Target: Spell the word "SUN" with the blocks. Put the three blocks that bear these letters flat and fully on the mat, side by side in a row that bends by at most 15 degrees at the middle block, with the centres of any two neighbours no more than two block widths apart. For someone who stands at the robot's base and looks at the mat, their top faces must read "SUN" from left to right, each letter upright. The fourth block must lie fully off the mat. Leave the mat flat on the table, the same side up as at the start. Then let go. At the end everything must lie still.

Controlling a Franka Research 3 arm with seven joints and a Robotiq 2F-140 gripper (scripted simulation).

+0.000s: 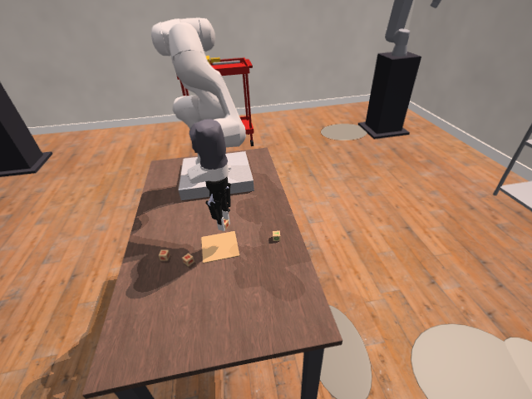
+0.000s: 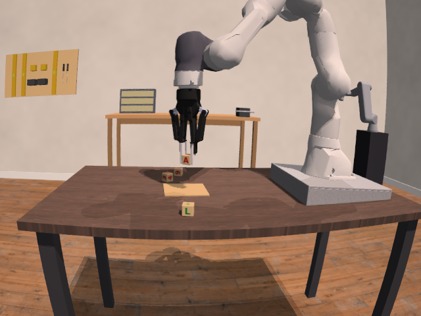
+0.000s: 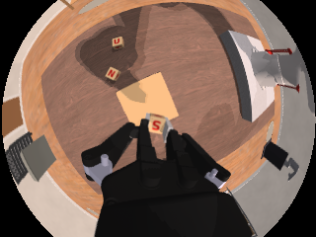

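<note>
Now: the mat 10 mm ahead of my hand, 30 mm to the right of it and 130 mm below it. Also, from my hand: S block 20 mm below; N block 60 mm ahead, 150 mm to the right, 110 mm below; green L block 10 mm ahead, 200 mm to the left, 110 mm below.
</note>
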